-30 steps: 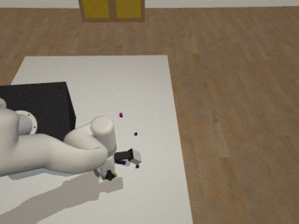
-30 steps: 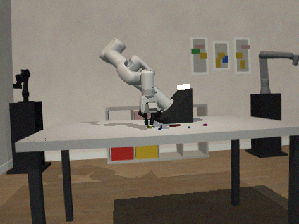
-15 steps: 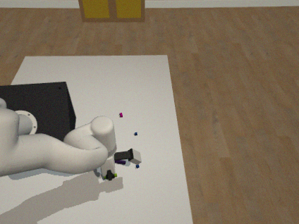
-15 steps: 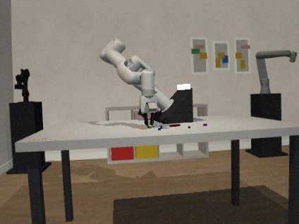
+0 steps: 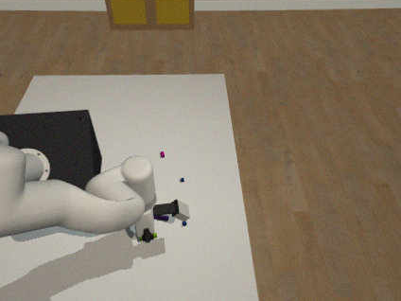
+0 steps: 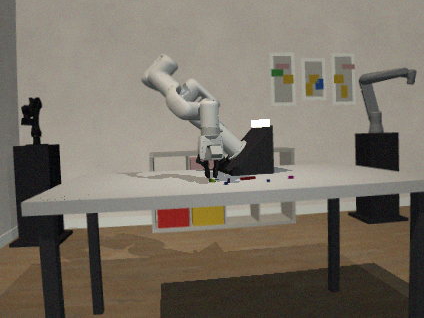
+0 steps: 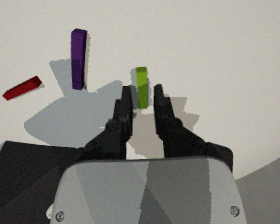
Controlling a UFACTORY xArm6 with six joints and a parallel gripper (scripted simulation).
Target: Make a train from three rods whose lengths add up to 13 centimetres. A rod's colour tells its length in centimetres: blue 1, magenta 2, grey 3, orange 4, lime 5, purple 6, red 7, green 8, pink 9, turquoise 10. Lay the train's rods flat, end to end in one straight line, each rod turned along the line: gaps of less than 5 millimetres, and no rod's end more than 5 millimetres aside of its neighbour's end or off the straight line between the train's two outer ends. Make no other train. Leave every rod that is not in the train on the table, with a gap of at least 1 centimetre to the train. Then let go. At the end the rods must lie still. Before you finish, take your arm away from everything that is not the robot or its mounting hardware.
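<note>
My hand is 30 mm above the lime rod. The rest, counted from my hand: magenta rod (320 mm to the left, 30 mm below, 10 mm ahead); red rod (150 mm to the left, 30 mm below, 20 mm behind); purple rod (70 mm to the left, 30 mm below, 20 mm ahead).
</note>
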